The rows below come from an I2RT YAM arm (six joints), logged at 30 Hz.
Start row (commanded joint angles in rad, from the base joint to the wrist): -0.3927 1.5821 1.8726 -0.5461 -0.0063 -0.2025
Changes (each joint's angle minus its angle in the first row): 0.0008 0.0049 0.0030 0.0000 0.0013 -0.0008; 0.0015 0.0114 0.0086 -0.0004 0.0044 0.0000; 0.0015 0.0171 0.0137 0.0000 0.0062 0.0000; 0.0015 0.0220 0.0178 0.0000 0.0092 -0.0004; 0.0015 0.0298 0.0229 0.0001 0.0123 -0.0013; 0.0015 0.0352 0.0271 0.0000 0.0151 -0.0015; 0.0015 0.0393 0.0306 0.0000 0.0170 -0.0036; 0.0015 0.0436 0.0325 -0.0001 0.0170 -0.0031; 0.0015 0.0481 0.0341 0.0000 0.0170 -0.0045; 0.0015 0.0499 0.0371 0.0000 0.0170 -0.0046; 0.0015 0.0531 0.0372 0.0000 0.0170 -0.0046; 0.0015 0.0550 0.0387 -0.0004 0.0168 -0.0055; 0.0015 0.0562 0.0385 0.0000 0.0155 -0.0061; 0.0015 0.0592 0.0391 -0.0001 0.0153 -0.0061; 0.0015 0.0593 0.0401 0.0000 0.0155 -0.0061; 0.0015 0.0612 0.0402 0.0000 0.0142 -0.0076; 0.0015 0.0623 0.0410 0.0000 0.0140 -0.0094; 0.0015 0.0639 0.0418 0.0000 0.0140 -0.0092; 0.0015 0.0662 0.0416 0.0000 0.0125 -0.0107; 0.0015 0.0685 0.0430 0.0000 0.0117 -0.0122
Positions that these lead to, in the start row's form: -0.3919 1.5870 1.8756 -0.5461 -0.0050 -0.2033; -0.3912 1.5935 1.8812 -0.5465 -0.0019 -0.2025; -0.3912 1.5992 1.8863 -0.5461 -0.0001 -0.2025; -0.3912 1.6041 1.8904 -0.5461 0.0029 -0.2029; -0.3912 1.6119 1.8955 -0.5460 0.0060 -0.2038; -0.3912 1.6173 1.8997 -0.5461 0.0088 -0.2040; -0.3912 1.6214 1.9032 -0.5461 0.0107 -0.2061; -0.3912 1.6257 1.9051 -0.5462 0.0107 -0.2056; -0.3912 1.6302 1.9067 -0.5461 0.0107 -0.2070; -0.3912 1.6320 1.9097 -0.5461 0.0107 -0.2071; -0.3912 1.6352 1.9098 -0.5461 0.0107 -0.2071; -0.3912 1.6371 1.9113 -0.5465 0.0105 -0.2080; -0.3912 1.6383 1.9111 -0.5461 0.0092 -0.2086; -0.3912 1.6413 1.9117 -0.5462 0.0090 -0.2086; -0.3912 1.6414 1.9127 -0.5461 0.0092 -0.2086; -0.3912 1.6433 1.9128 -0.5461 0.0079 -0.2101; -0.3912 1.6444 1.9136 -0.5461 0.0077 -0.2119; -0.3912 1.6460 1.9144 -0.5461 0.0077 -0.2117; -0.3912 1.6483 1.9142 -0.5461 0.0062 -0.2132; -0.3912 1.6506 1.9156 -0.5461 0.0054 -0.2147
